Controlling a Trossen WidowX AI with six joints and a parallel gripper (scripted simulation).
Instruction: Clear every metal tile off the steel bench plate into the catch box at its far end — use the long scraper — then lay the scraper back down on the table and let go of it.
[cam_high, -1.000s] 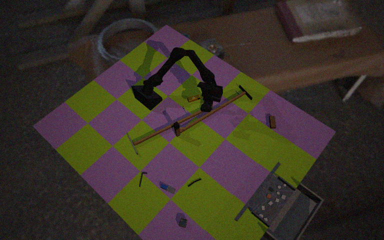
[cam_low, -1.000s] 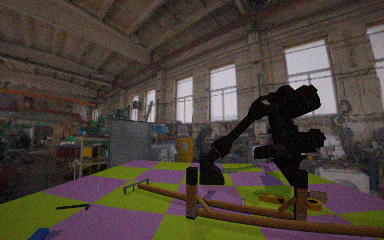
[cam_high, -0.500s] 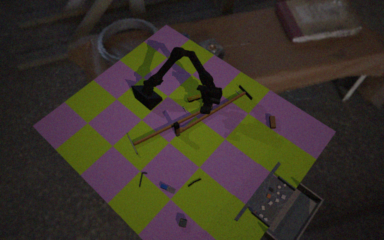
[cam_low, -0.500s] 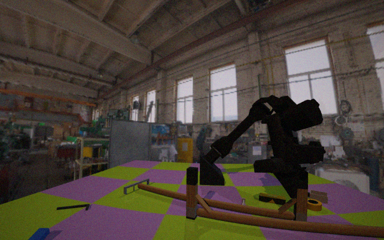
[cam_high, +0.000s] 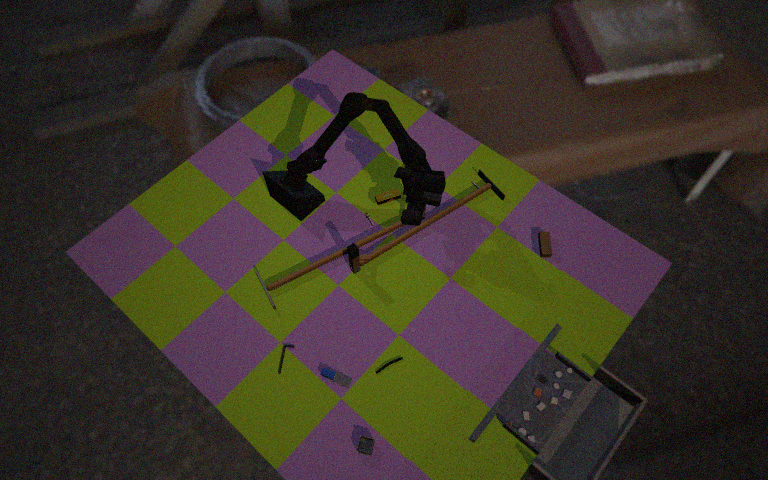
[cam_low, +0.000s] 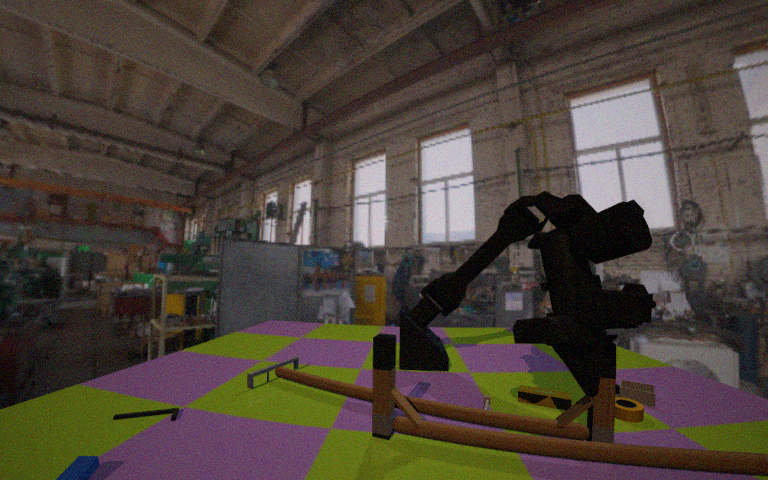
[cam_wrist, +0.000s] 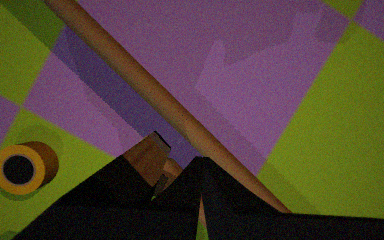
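My gripper tip is 20 mm above the long scraper, 10 mm to the right of it and 10 mm short of it. Round my gripper tip: grey box (180 mm to the left, 180 mm behind, 80 mm below); curved black strip (430 mm to the right, 240 mm ahead, 80 mm below); yellow tape roll (140 mm to the left, 110 mm behind, 80 mm below).
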